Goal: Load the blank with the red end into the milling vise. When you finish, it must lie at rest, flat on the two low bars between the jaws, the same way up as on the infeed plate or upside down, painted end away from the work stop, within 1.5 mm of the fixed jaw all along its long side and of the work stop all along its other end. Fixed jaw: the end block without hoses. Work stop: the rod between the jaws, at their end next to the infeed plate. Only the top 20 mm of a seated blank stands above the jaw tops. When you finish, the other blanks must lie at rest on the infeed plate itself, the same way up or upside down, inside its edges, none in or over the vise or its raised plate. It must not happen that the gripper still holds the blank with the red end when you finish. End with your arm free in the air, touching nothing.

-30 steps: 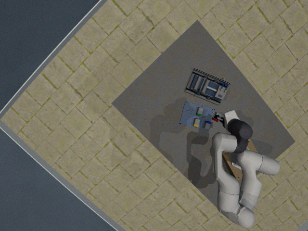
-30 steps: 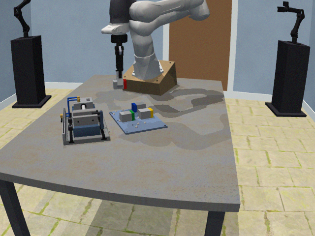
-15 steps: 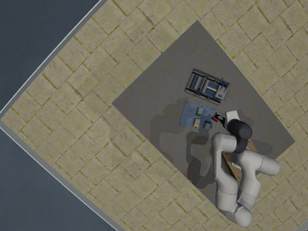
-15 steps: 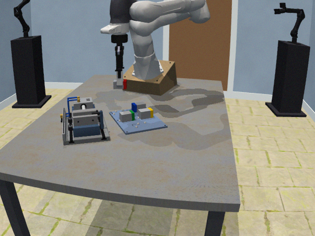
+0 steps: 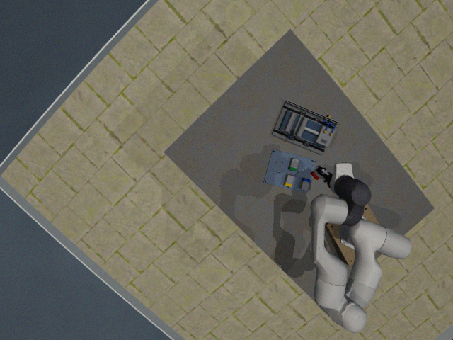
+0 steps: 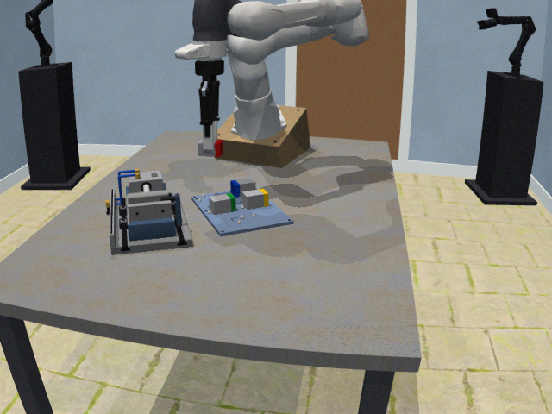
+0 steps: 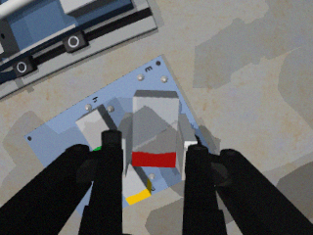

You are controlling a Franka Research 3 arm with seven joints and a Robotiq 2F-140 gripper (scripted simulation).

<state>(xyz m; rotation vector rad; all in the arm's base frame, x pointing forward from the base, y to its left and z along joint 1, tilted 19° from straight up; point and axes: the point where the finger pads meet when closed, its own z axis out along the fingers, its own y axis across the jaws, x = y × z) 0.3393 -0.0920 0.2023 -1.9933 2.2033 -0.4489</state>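
Right now the red-ended blank is 4 cm below my hand. Also, from my hand: blue blank 16 cm below, 8 cm to the left, 4 cm behind; then green blank 16 cm below, 8 cm ahead, 4 cm to the left; then yellow blank 16 cm below, 12 cm to the left, 5 cm ahead.
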